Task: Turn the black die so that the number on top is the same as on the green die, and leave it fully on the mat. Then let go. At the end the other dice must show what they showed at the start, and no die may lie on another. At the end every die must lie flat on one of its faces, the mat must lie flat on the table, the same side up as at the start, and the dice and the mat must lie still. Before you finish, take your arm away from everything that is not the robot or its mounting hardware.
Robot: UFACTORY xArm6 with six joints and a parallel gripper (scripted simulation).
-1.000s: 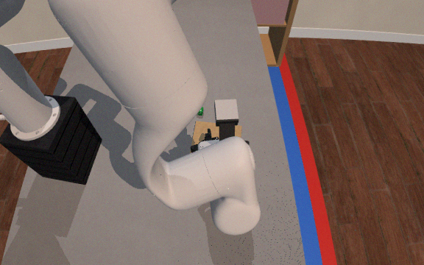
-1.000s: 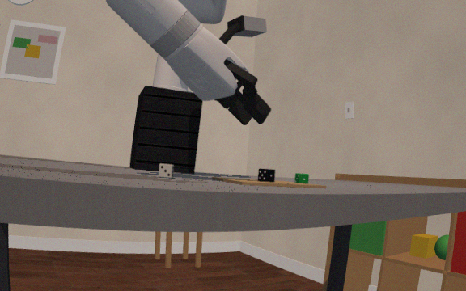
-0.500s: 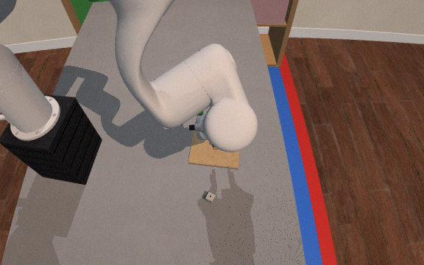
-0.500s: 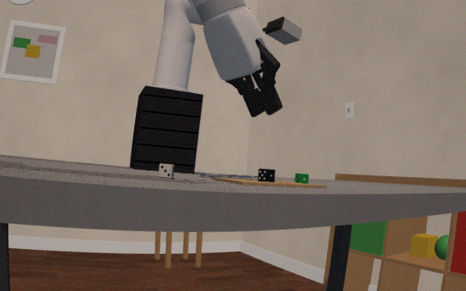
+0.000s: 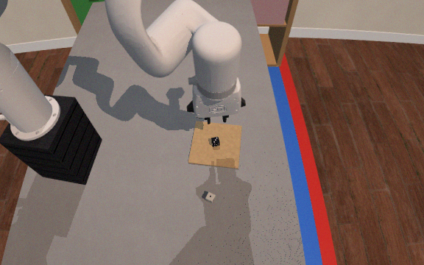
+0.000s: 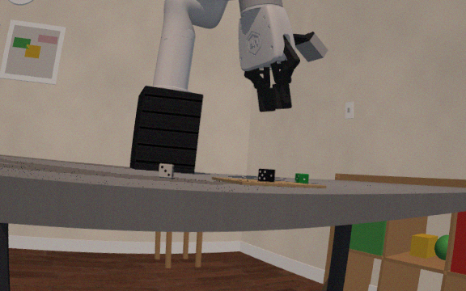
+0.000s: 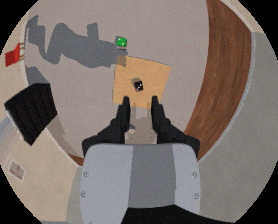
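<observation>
Right now my hand is 13 cm above the black die. Round my hand: tan mat: 14 cm below; green die: 13 cm below, 11 cm to the left, 5 cm behind; white die: 17 cm to the right, 13 cm below, 2 cm behind.
</observation>
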